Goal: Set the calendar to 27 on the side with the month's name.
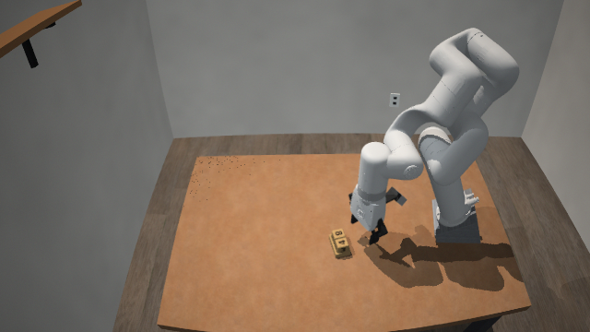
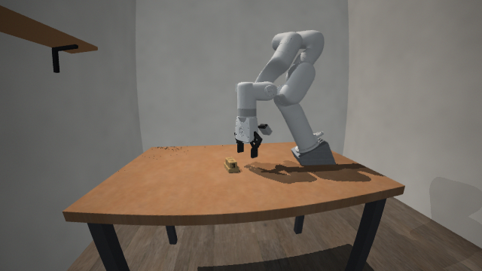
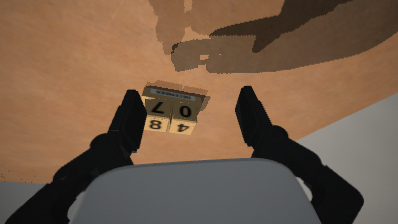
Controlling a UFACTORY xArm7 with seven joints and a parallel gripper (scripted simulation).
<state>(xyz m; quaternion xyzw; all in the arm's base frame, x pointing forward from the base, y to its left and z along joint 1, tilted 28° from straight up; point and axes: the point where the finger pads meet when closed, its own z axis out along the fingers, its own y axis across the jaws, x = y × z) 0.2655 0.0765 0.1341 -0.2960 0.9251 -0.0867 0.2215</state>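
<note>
The wooden digit cube lies 60 mm ahead of my hand, 30 mm to the left of it and 40 mm below it. The rest, counted from my hand: wooden calendar tray 70 mm ahead, 10 mm to the left, 60 mm below.
</note>
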